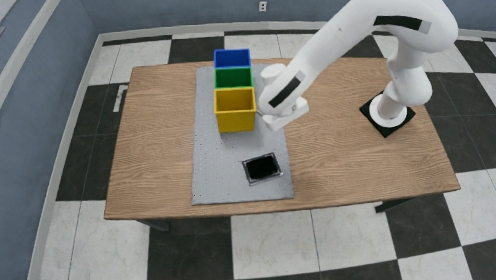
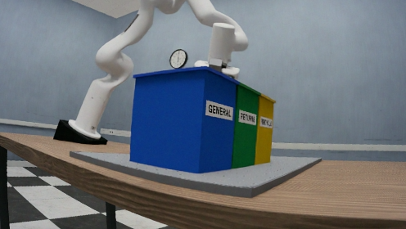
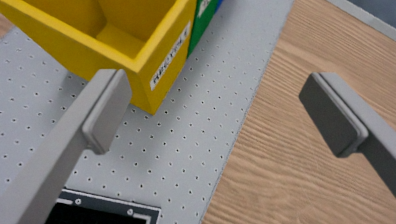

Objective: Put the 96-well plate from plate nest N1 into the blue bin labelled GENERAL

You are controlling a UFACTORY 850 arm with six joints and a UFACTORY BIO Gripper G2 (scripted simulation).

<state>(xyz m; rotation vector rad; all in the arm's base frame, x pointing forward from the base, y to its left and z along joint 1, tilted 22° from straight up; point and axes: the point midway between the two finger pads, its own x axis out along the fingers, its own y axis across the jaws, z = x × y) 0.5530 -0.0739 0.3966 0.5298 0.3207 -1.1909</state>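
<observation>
My hand is 7 cm short of the black 96-well plate, 17 cm to the right of it and 21 cm above it. The rest, counted from my hand: green bin: 12 cm ahead, 23 cm to the right, 14 cm below; then plate nest N1: 7 cm ahead, 17 cm to the left, 22 cm below; then yellow bin: 14 cm ahead, 10 cm to the right, 14 cm below.
</observation>
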